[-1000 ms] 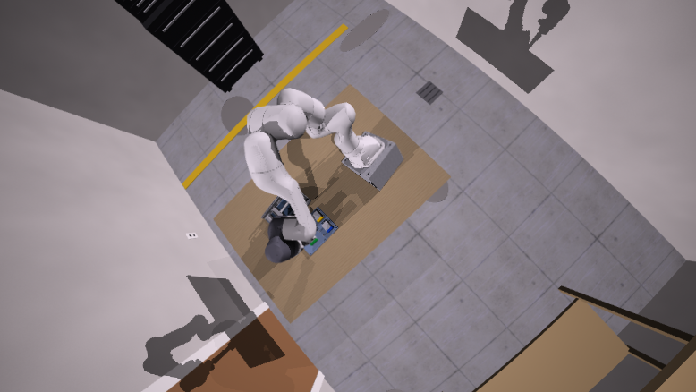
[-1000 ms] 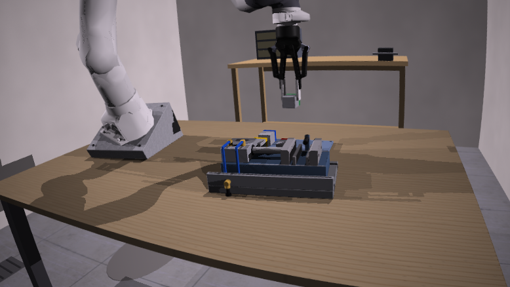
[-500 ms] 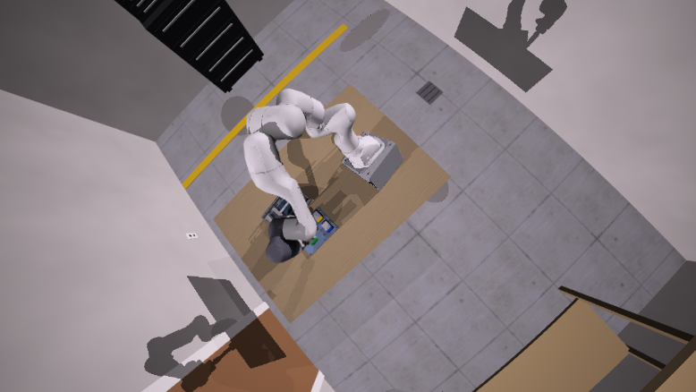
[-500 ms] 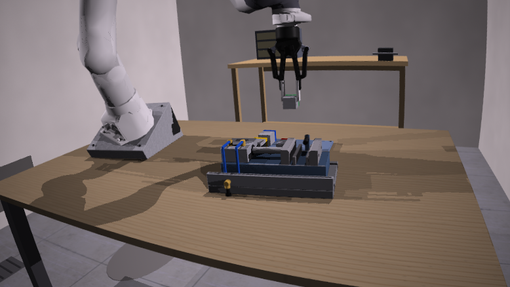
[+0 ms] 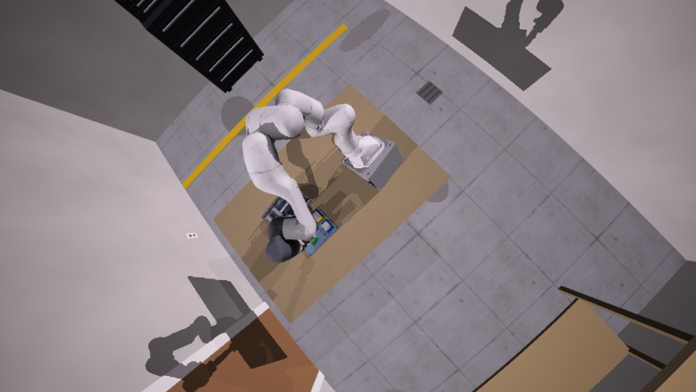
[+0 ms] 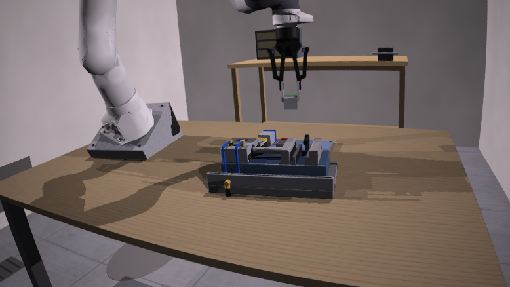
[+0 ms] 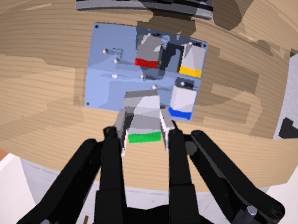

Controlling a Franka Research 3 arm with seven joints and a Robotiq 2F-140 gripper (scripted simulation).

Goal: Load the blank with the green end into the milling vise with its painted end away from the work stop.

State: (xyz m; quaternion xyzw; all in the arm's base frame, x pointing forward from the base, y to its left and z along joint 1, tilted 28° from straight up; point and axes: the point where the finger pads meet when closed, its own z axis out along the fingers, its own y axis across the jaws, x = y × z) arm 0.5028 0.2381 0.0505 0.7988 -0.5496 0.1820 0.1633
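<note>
My gripper is now 40 mm above the green-ended blank. The rest, counted from my hand: blue-ended blank 90 mm behind, 10 mm to the right, 160 mm below; red-ended blank 10 mm ahead, 90 mm to the right, 160 mm below; blue infeed plate 50 mm to the right, 180 mm below.
</note>
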